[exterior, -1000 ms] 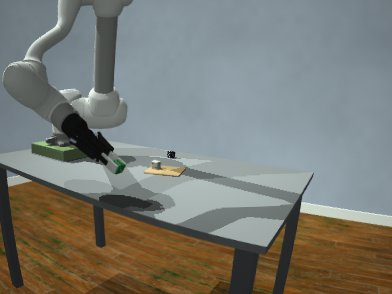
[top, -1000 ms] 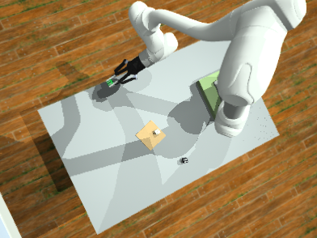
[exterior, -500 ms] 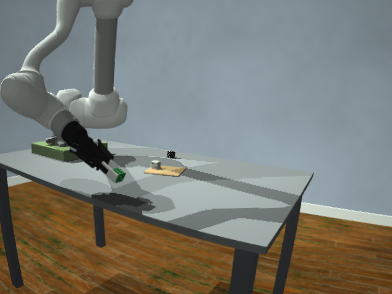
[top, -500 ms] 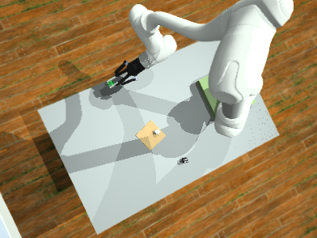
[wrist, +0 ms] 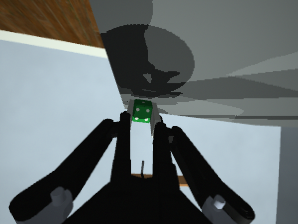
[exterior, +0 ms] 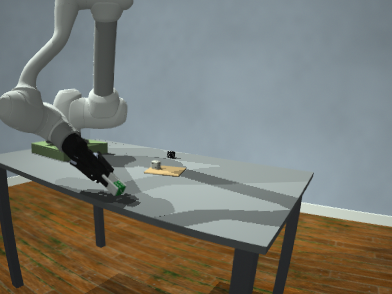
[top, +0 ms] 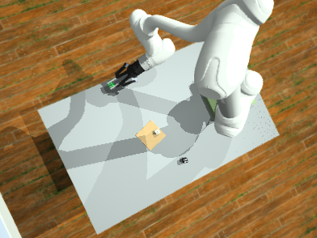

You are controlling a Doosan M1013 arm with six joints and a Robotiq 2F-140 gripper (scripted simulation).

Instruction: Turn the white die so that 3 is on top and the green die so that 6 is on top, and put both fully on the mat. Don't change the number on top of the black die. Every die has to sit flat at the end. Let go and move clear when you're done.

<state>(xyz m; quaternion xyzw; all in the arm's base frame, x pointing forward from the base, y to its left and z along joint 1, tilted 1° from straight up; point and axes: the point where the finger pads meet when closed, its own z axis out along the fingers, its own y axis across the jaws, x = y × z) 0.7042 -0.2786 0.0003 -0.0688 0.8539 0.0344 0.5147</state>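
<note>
Now: hand 2 cm short of the green die and 1 cm above it. From my hand the other things lie so: white die 16 cm behind, 37 cm to the left, 3 cm below; black die 27 cm behind, 61 cm to the left, 3 cm below; tan mat 11 cm behind, 38 cm to the left, 4 cm below.
</note>
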